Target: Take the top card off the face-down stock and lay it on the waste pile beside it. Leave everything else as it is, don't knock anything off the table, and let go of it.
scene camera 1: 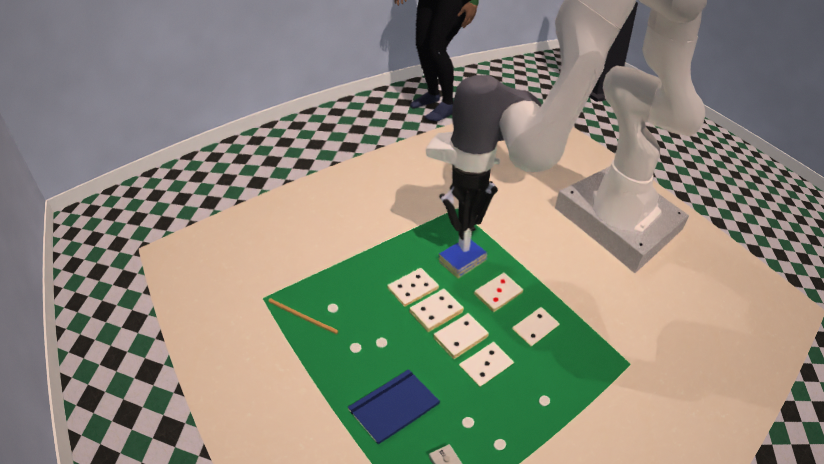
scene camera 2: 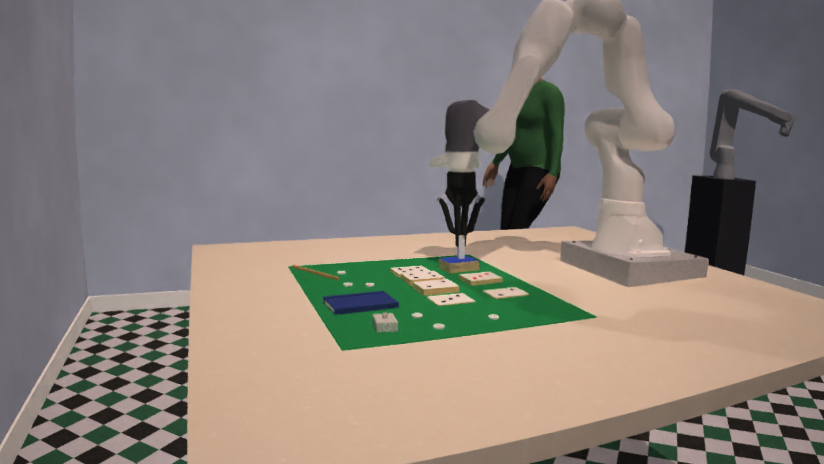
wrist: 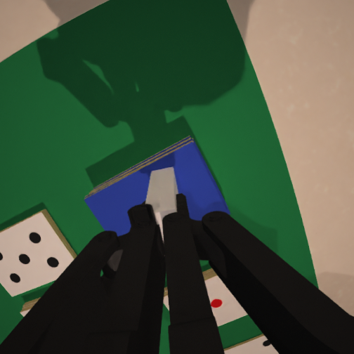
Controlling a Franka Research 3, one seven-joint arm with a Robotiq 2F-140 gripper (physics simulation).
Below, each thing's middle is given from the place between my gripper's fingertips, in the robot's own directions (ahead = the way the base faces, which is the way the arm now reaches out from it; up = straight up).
My gripper is now 18 cm to the right of the green mat (scene camera 1: 572,365), 16 cm short of it and 4 cm above it. The rest, counted from my hand: blue book (scene camera 1: 382,413): 32 cm ahead, 27 cm to the left, 2 cm below; then two-dot card (scene camera 1: 533,328): 25 cm to the left, 2 cm below, 2 cm behind.
